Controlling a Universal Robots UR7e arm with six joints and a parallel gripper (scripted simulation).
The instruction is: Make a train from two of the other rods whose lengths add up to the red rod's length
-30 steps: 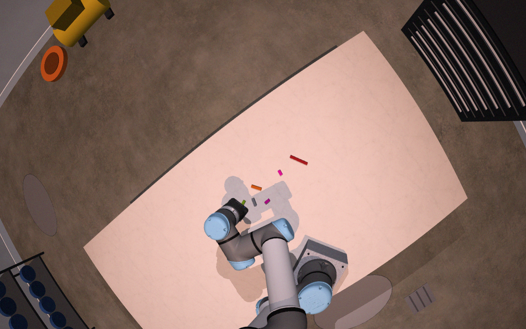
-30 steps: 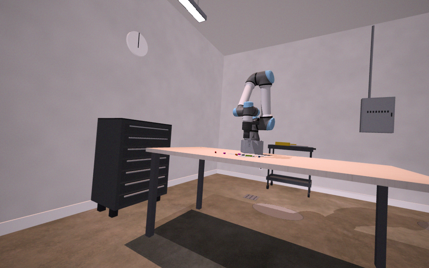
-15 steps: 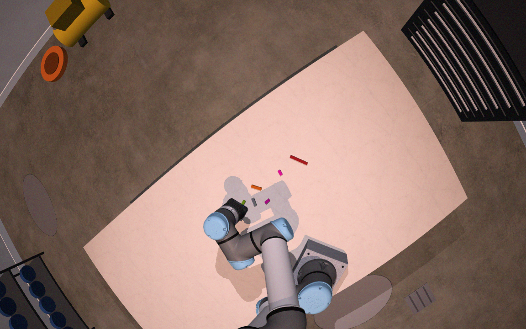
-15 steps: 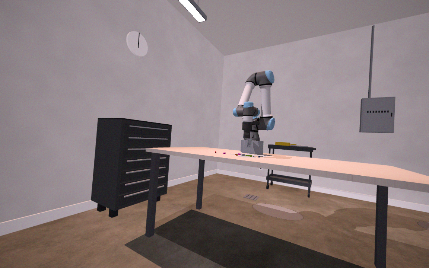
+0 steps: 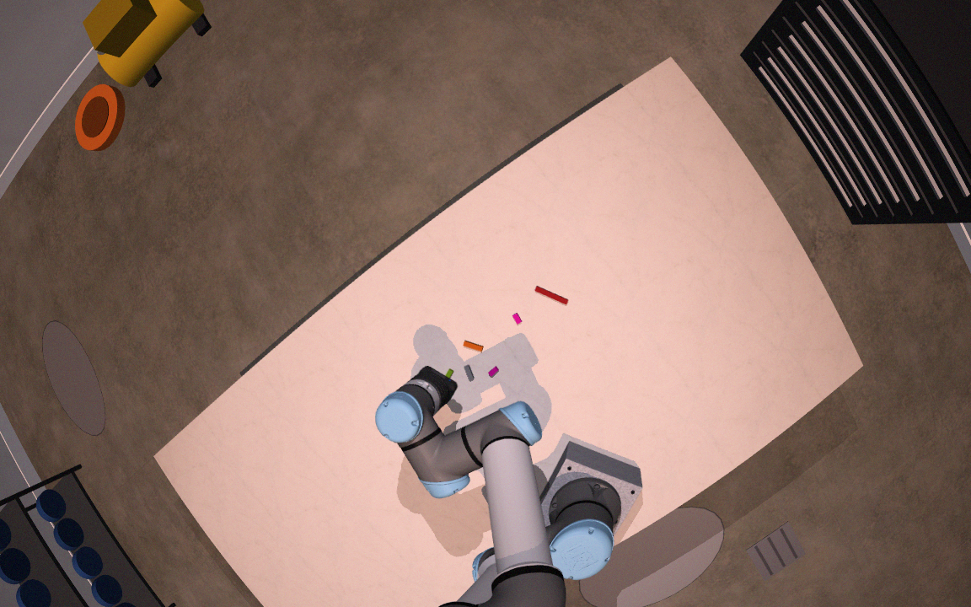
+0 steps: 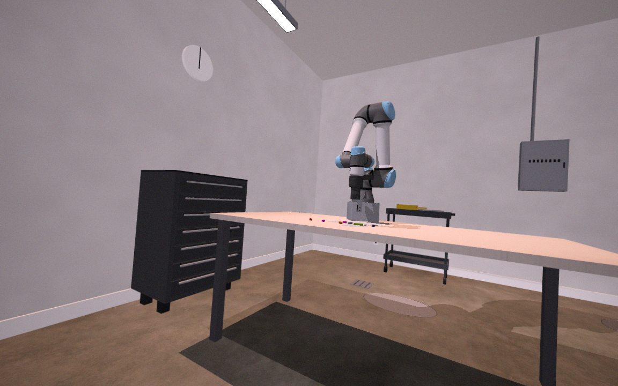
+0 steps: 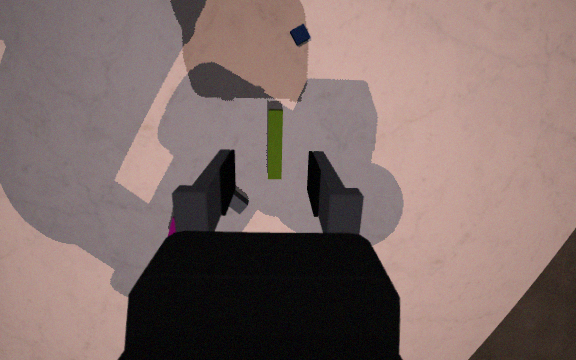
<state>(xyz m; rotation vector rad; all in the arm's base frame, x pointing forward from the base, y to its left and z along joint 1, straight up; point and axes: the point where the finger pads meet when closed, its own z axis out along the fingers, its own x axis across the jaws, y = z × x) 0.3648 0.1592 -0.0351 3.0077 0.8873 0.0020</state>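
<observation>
Right now my hand is 80 mm above the lime rod. Also, from my hand: blue rod 30 mm behind, 70 mm to the left, 80 mm below; orange rod 40 mm ahead, 90 mm to the right, 80 mm below; grey rod 10 mm behind, 50 mm to the right, 80 mm below.
</observation>
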